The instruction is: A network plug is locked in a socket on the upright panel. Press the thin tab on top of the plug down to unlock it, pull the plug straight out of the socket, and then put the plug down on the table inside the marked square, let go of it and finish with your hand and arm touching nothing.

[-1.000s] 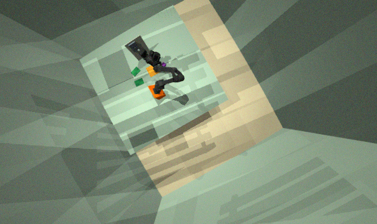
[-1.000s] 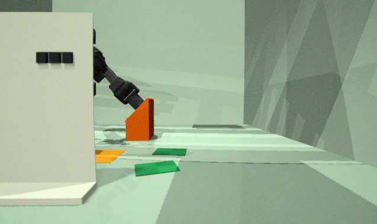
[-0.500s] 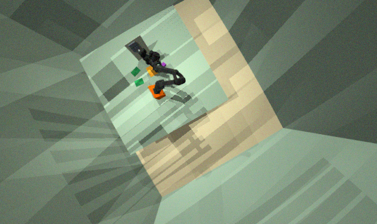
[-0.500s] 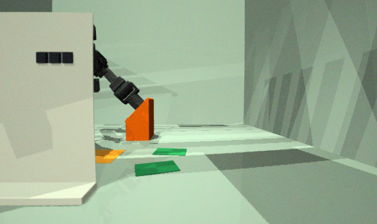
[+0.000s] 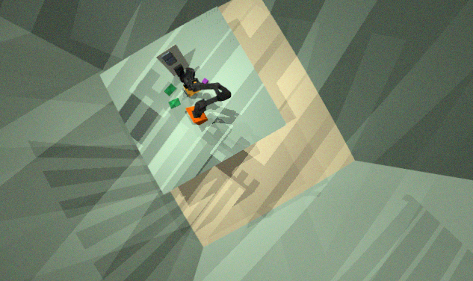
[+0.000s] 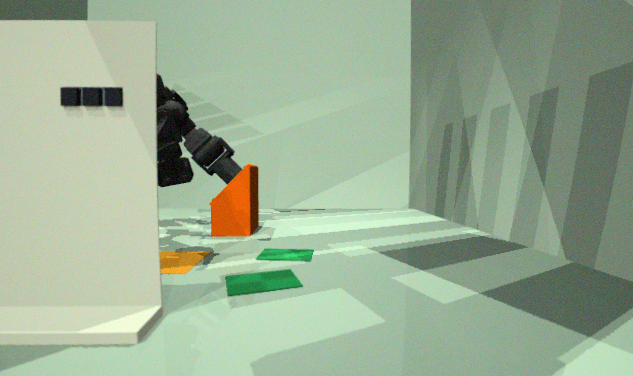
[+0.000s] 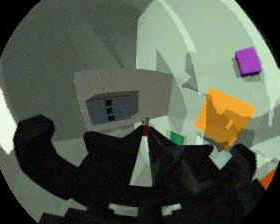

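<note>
Now: gripper tip 70 mm past the orange marked square, 30 mm to the left of it and 180 mm above it. Also, from my gripper tip: white panel 120 mm ahead, 20 mm to the left, 40 mm below; then plug 10 mm ahead.
</note>
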